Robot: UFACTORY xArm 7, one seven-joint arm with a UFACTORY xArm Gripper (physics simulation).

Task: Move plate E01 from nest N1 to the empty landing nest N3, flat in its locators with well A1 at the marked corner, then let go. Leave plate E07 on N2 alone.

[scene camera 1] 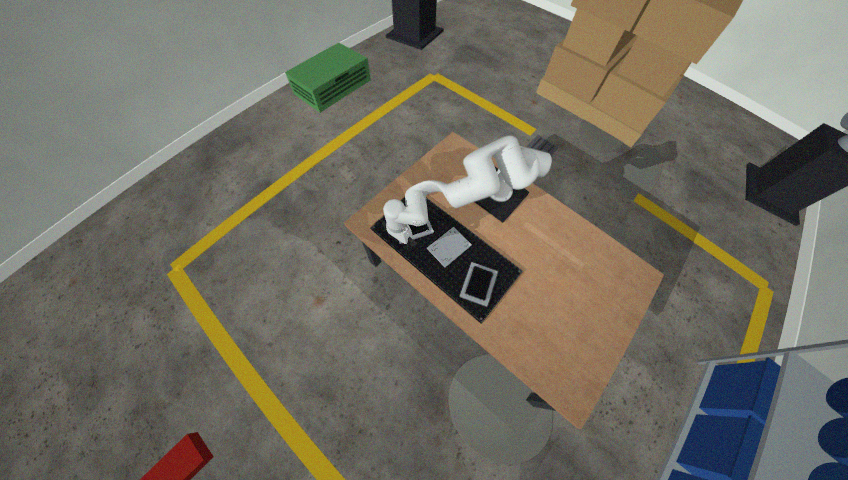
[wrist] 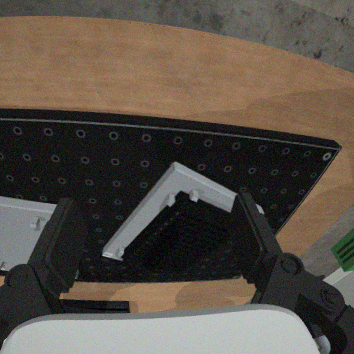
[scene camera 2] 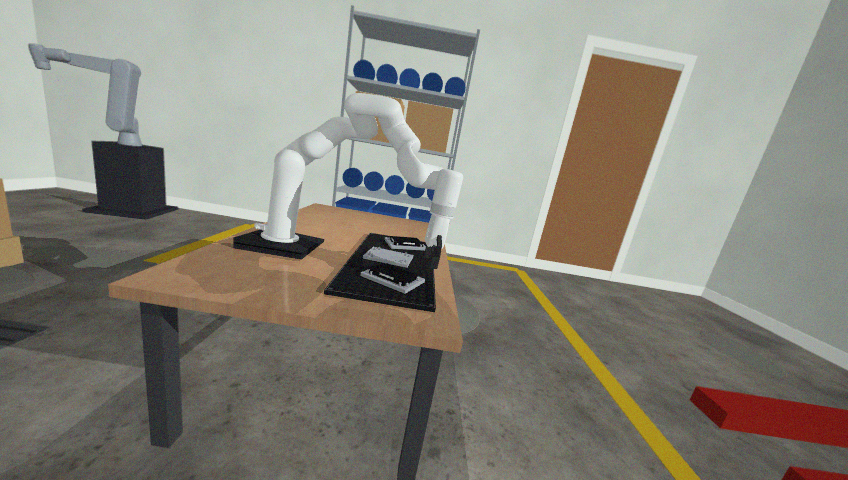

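A black plate sits in a grey nest, at the board's end under the gripper. The middle nest is empty. Another black plate lies in the nest at the other end. Plate and nest labels and the A1 corner mark cannot be read. My gripper is open and empty, low over the first nest's outer side. In the wrist view its right finger hides that nest's right corner; the left finger overlaps the middle nest's edge.
The nests stand on a black perforated board along one long edge of the wooden table. The arm's black base plate is on the opposite side.
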